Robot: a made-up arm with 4 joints. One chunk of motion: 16 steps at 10 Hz.
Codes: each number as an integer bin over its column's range. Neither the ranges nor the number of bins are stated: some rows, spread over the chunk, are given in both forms.
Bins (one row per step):
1: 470 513 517 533 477 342
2: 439 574 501 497 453 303
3: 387 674 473 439 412 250
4: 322 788 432 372 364 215
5: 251 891 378 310 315 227
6: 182 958 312 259 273 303
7: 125 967 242 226 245 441
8: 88 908 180 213 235 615
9: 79 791 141 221 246 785
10: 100 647 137 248 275 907
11: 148 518 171 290 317 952
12: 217 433 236 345 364 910
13: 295 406 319 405 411 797
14: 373 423 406 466 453 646
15: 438 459 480 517 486 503
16: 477 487 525 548 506 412
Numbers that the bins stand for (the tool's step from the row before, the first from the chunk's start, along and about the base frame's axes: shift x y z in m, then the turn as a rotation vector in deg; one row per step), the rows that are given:
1: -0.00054 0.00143 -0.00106 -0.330 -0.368 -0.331
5: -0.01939 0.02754 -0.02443 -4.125 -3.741 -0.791
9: -0.03420 0.02063 -0.06429 -5.639 -5.178 1.443
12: -0.02232 -0.00409 -0.04831 -3.529 -2.721 1.944
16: 0.00006 -0.00036 0.00029 -0.075 0.235 -0.050
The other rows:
2: -0.00321 0.00565 -0.00375 -0.943 -0.868 -0.487
3: -0.00768 0.01255 -0.00846 -1.930 -1.722 -0.699
4: -0.01328 0.02043 -0.01535 -3.070 -2.721 -0.839
6: -0.02533 0.03217 -0.03553 -4.993 -4.616 -0.487
7: -0.03024 0.03279 -0.04730 -5.554 -5.199 0.066
8: -0.03342 0.02871 -0.05773 -5.775 -5.407 0.762
10: -0.03239 0.01069 -0.06496 -5.180 -4.574 1.932
11: -0.02826 0.00178 -0.05924 -4.465 -3.700 2.112
13: -0.01560 -0.00596 -0.03435 -2.508 -1.743 1.491
14: -0.00889 -0.00478 -0.01972 -1.470 -0.868 0.887
15: -0.00329 -0.00230 -0.00728 -0.602 -0.181 0.314

